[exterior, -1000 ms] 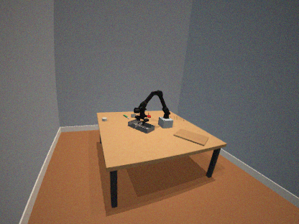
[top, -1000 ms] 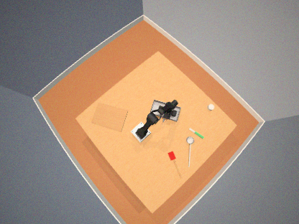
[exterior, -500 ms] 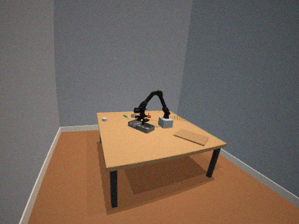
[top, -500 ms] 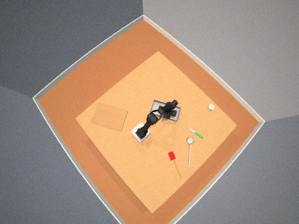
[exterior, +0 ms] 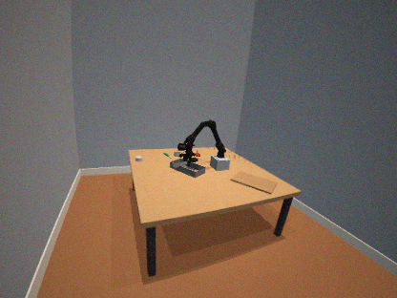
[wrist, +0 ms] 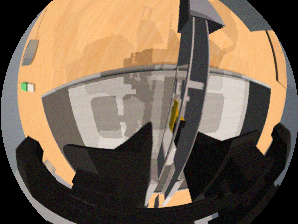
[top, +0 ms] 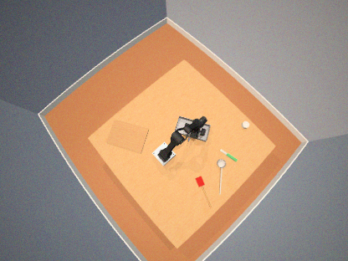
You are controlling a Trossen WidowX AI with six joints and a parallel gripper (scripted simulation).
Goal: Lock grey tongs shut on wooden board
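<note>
The grey roasting tin is 30 mm to the left of my gripper tip and 10 mm ahead of it. The rest, counted from my gripper tip: white cup (390 mm ahead, 330 mm to the right, 10 mm below); then red-headed tool (400 mm to the right, 330 mm behind, 20 mm below); then wooden board (440 mm to the left, 440 mm behind, 20 mm below).
</note>
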